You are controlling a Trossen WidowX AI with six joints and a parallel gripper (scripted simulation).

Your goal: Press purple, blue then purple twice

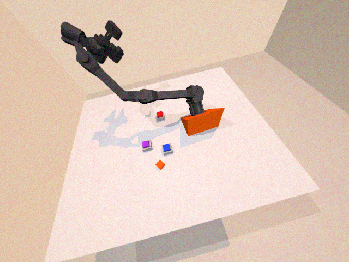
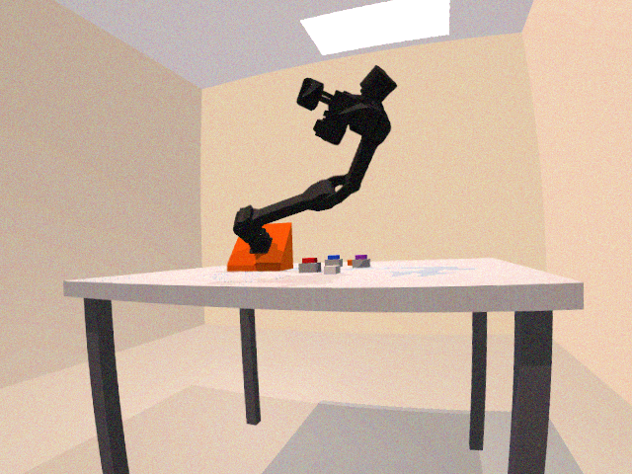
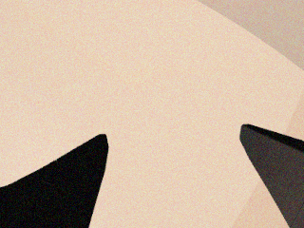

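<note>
My gripper tip is 47 cm to the right of the purple button and 30 cm above it. The rest, counted from my gripper tip: small white block (4 cm behind, 24 cm to the left, 32 cm below); red button (12 cm behind, 30 cm to the left, 30 cm below); blue button (10 cm behind, 52 cm to the left, 30 cm below).
</note>
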